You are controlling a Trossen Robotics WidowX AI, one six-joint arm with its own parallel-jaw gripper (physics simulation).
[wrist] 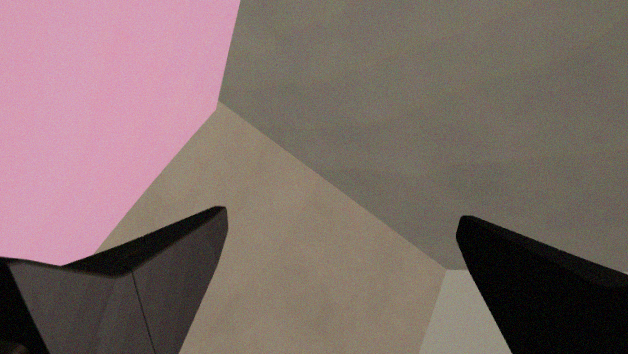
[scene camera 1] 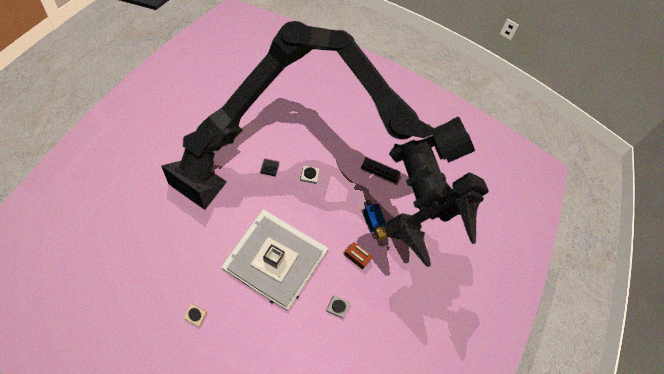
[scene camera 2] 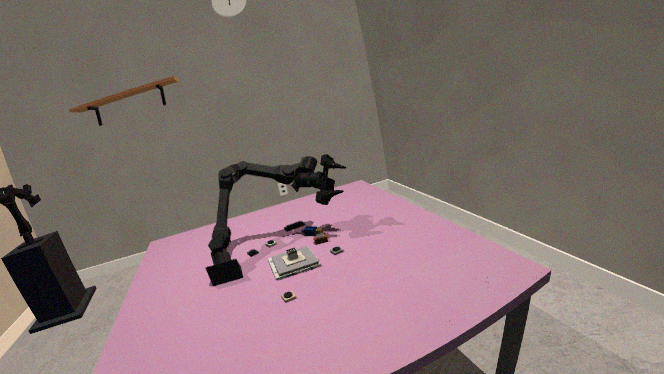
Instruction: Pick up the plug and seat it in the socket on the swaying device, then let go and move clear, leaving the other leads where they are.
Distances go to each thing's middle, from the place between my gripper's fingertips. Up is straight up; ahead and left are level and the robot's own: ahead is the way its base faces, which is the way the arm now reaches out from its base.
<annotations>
I see the device (scene camera 1: 275, 261) 280 mm behind my hand, 190 mm below it and 60 mm to the right of it.
</annotations>
